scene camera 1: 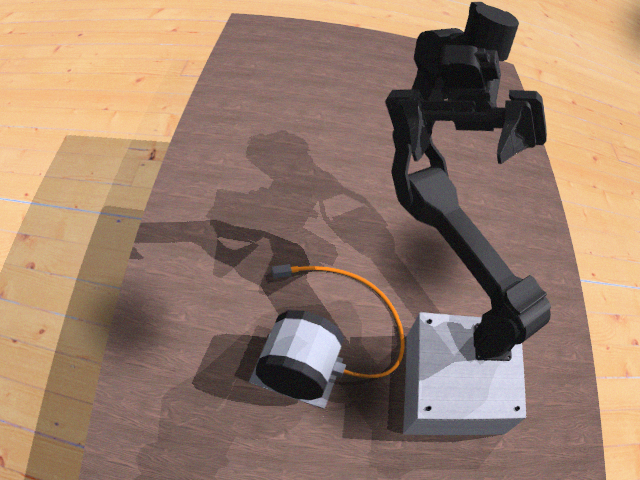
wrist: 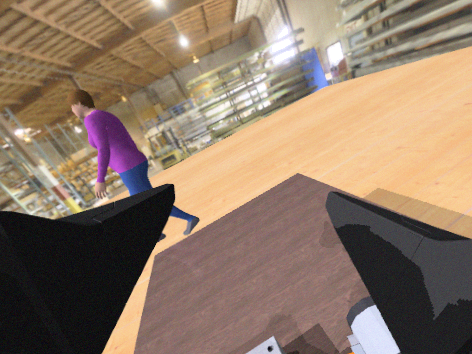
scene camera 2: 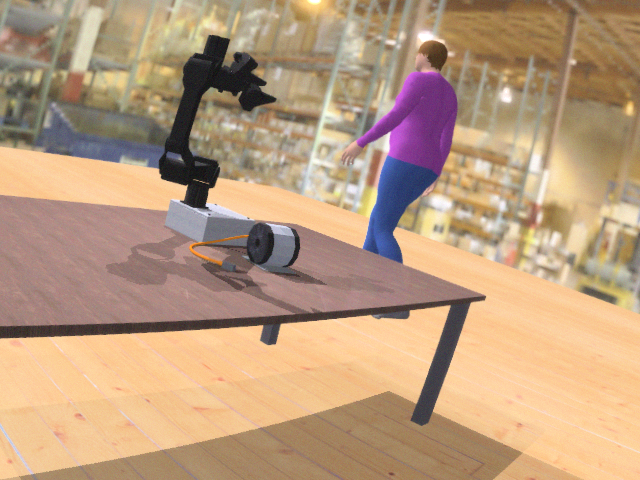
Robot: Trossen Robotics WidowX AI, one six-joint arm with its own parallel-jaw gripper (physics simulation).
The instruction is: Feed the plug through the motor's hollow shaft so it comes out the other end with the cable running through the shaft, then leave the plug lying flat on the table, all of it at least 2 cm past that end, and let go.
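Pixels of known places: gripper, fingertip midpoint: [scene camera 1: 456,158] [wrist: 251,195] [scene camera 2: 270,91]; arm's base at its link origin: [scene camera 1: 492,342] [scene camera 2: 193,205].
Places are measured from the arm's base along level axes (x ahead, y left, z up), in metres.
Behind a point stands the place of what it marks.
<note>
The motor [scene camera 1: 306,342] @(x 0.292, y 0.041, z 0.024 m) [scene camera 2: 282,246] @(x 0.343, y 0.021, z -0.015 m) [wrist: 376,331] @(x 0.274, y 0.045, z 0.019 m) is a white drum with black end caps, lying on its side on a light foot plate. In the wrist view, part of it is hidden behind a finger. An orange cable [scene camera 1: 385,298] @(x 0.164, y -0.112, z -0.073 m) [scene camera 2: 196,253] @(x 0.240, y -0.158, z -0.072 m) leaves a grey block on its side and curves round in a wide loop. The grey plug [scene camera 1: 281,271] @(x 0.337, y -0.132, z -0.063 m) [scene camera 2: 229,267] @(x 0.345, y -0.142, z -0.071 m) at the cable's free end lies on the table, outside the motor and apart from it, beyond one end cap. My gripper [scene camera 1: 459,159] @(x 0.184, y 0.003, z 0.353 m) [scene camera 2: 269,91] @(x 0.184, y 0.003, z 0.353 m) [wrist: 251,195] @(x 0.184, y 0.003, z 0.353 m) is open and empty, high above the table and far from the plug.
The arm's light metal base box [scene camera 1: 470,390] @(x 0.042, y 0.086, z 0.000 m) [scene camera 2: 185,219] @(x 0.034, y -0.047, z -0.036 m) [wrist: 263,347] @(x 0.099, y 0.127, z -0.001 m) stands beside the motor, with the cable loop between them. The brown table [scene camera 1: 248,93] @(x 0.474, y -0.611, z -0.078 m) [scene camera 2: 67,289] @(x 0.470, y -0.629, z -0.077 m) [wrist: 225,270] @(x 0.054, y 0.435, z -0.077 m) bears everything. A person [scene camera 2: 423,118] [wrist: 114,145] in a purple top stands beyond the table. The arm's shadow falls across the plug.
</note>
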